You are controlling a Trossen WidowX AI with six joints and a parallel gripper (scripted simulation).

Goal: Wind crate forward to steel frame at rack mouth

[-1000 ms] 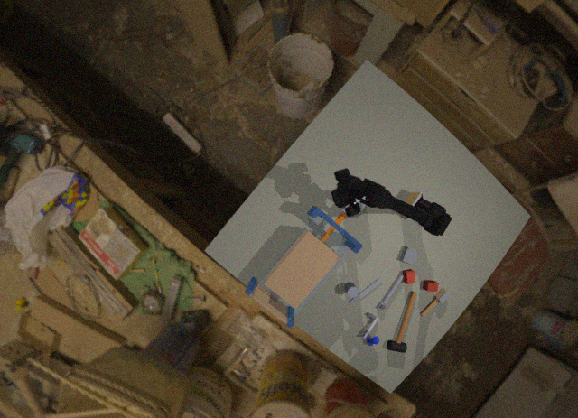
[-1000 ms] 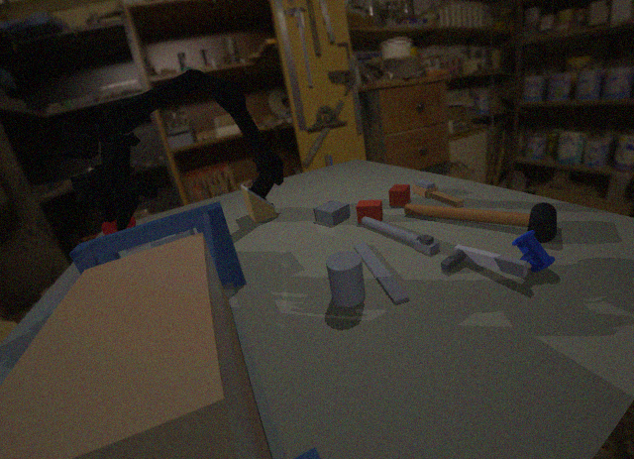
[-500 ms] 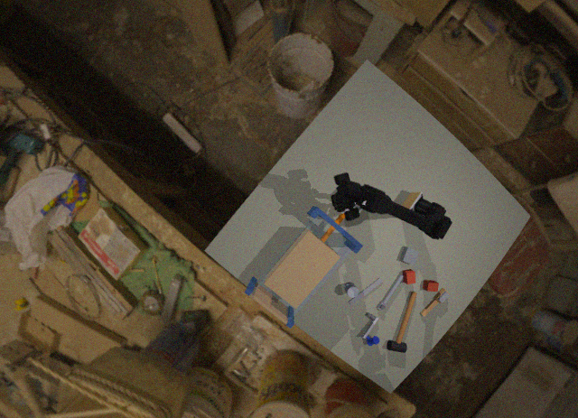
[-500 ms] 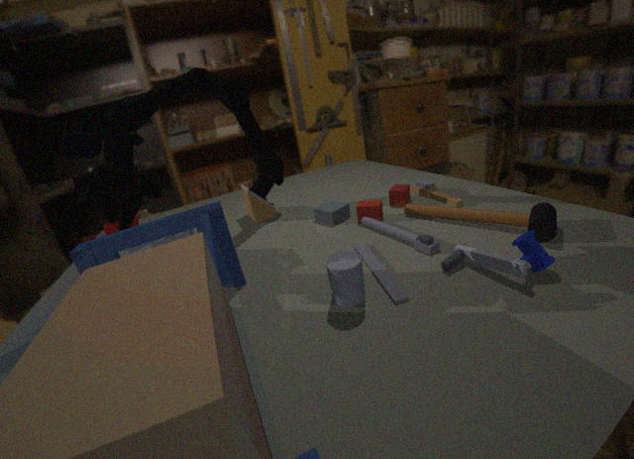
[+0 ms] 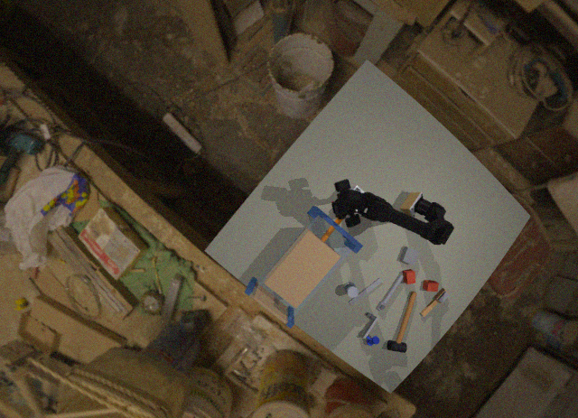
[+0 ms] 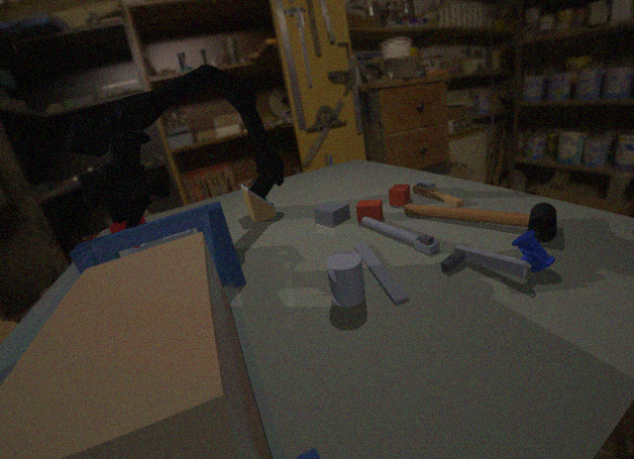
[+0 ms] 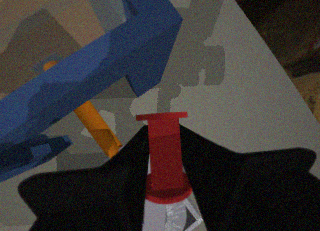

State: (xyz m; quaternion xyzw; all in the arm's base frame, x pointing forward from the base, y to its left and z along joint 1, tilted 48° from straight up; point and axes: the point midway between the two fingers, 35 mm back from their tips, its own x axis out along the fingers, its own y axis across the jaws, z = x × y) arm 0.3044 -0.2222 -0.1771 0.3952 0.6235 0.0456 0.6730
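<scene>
Right now my gripper tip is 5 cm past the red-knobbed handle, 3 cm to the right of it and 3 cm above it. Round my gripper tip: grey winch (11 cm behind, 10 cm below, 5 cm to the left); blue steel frame (8 cm to the left, 6 cm ahead, 3 cm below); red knob (1 cm to the left, 1 cm behind).
</scene>
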